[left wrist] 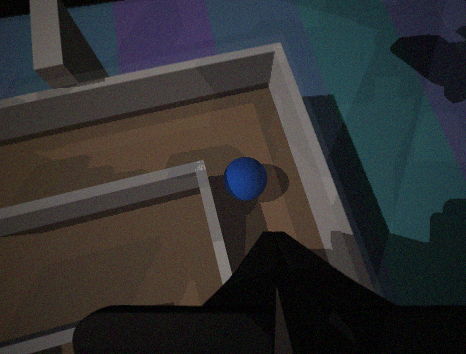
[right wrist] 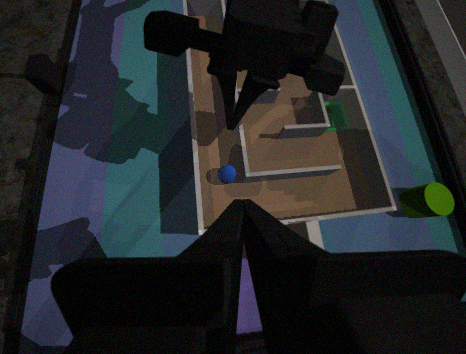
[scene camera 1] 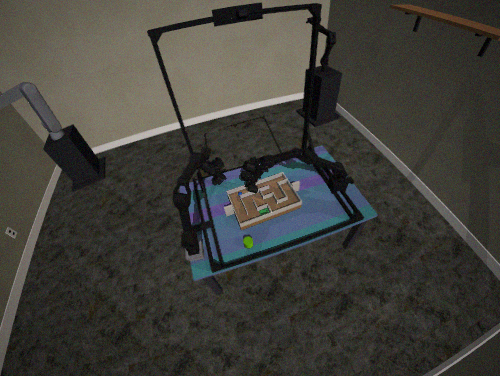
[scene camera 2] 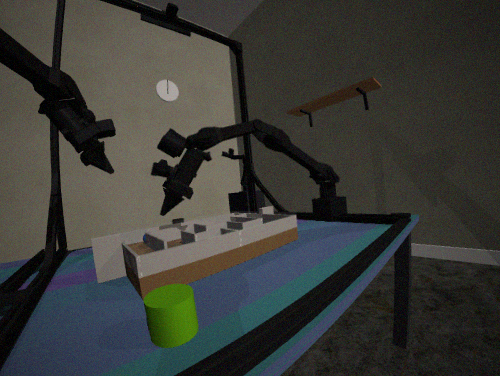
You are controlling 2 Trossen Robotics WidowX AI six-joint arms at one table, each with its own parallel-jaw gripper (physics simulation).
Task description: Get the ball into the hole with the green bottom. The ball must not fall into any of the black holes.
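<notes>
The blue ball [scene camera 1: 240, 193] [scene camera 2: 145, 238] [left wrist: 245, 179] [right wrist: 227, 174] sits on the brown floor of the white-walled maze box [scene camera 1: 272, 216] [scene camera 2: 200, 260] [right wrist: 310, 195], between the outer long wall and an inner wall's corner. The green-bottomed hole [scene camera 1: 264, 211] [right wrist: 337, 116] lies by the opposite long wall, behind inner walls. My left gripper [scene camera 1: 253, 190] [scene camera 2: 162, 214] [left wrist: 272, 241] [right wrist: 230, 128] is shut and empty, low over the ball's passage, its tips a short way from the ball. My right gripper [scene camera 2: 112, 172] [right wrist: 241, 207] is shut and empty, higher, beyond the box's short end. Black holes cannot be made out clearly.
A green cylinder [scene camera 1: 248, 242] [scene camera 2: 171, 315] [right wrist: 440, 199] stands near a corner of the box. White handles [scene camera 1: 229, 210] [scene camera 1: 296, 186] stick out at the box's short ends. Black frame posts [scene camera 1: 310, 100] and rails [scene camera 1: 295, 242] border the table.
</notes>
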